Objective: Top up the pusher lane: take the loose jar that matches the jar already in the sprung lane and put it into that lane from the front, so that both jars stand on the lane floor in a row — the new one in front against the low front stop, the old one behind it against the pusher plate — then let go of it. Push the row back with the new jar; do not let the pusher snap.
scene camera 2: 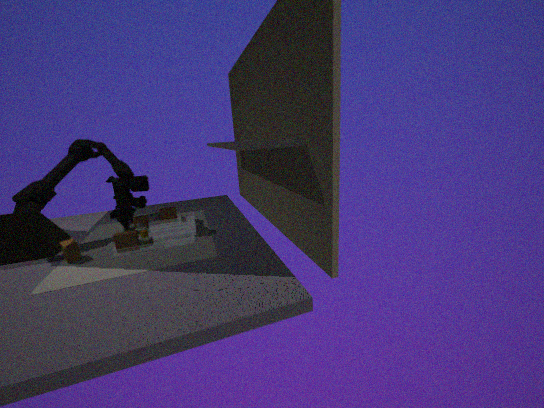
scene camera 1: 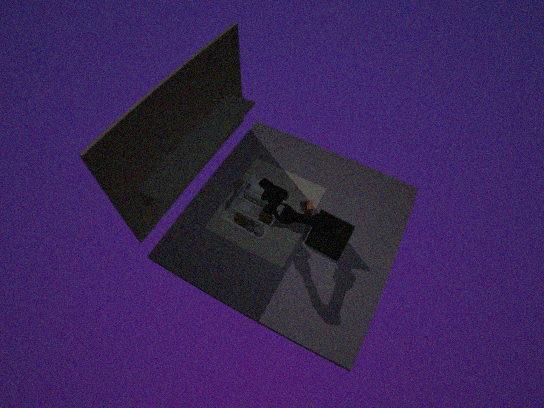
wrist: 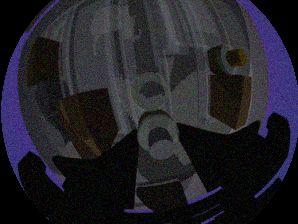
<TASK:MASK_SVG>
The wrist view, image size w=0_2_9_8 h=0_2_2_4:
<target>my gripper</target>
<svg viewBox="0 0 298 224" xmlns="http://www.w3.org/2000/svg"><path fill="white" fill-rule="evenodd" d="M290 124L286 117L273 112L267 117L269 132L262 137L258 135L259 120L230 135L176 123L180 144L188 152L186 155L208 190L206 193L220 186L222 189L165 212L124 212L134 209L140 151L137 129L97 159L52 156L55 167L65 176L64 192L45 175L47 167L36 153L25 153L27 156L20 159L17 171L29 200L52 224L201 224L212 217L216 220L208 224L249 224L269 204L282 183L278 176L269 189L254 197L273 179L289 155Z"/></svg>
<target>brown box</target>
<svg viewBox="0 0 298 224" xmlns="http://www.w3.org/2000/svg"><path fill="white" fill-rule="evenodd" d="M108 88L77 92L76 95L73 93L72 96L56 101L57 112L59 112L60 119L63 121L65 132L67 132L69 140L72 141L73 147L76 148L81 159L97 159L102 153L112 148L114 139L116 139L118 128L116 119L114 119L112 104L110 104Z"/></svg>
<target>brown box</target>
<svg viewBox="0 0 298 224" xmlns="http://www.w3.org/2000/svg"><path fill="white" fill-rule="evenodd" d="M210 75L210 81L212 81L210 89L212 91L210 91L209 115L214 117L214 119L220 120L221 123L229 125L231 129L243 127L243 124L246 124L247 113L249 113L251 103L251 77L246 75Z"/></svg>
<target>brown box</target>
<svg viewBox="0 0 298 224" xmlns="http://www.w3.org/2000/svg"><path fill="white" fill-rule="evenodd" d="M59 41L47 39L47 37L39 36L33 41L32 47L29 49L27 64L28 87L31 87L31 85L33 87L33 85L39 84L40 81L60 79Z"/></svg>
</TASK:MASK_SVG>
